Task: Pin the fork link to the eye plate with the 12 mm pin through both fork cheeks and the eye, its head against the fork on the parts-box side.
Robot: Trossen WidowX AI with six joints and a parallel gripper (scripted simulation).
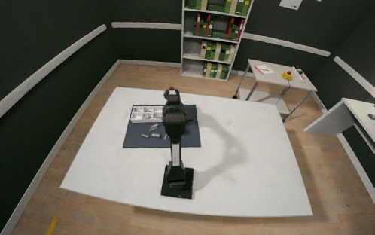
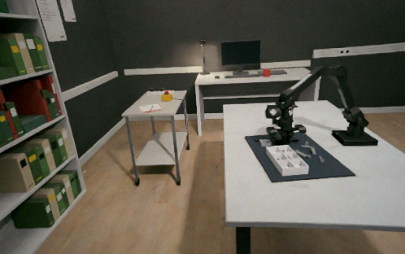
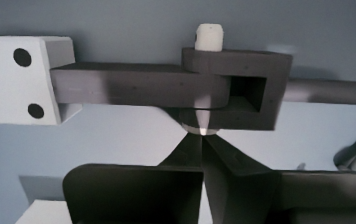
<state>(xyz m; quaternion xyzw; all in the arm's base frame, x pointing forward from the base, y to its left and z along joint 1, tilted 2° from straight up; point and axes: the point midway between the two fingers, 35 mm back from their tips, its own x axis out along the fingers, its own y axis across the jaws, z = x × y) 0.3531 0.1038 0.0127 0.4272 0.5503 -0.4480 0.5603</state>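
My gripper is now 2 cm short of the eye plate, 3 cm to the left of it and 3 cm above it. Also, from my hand: dark blue mat: 2 cm behind, 7 cm to the left, 4 cm below; grey block: 10 cm ahead, 1 cm to the right, 2 cm below; pin: 11 cm behind, 2 cm to the right, 3 cm below.
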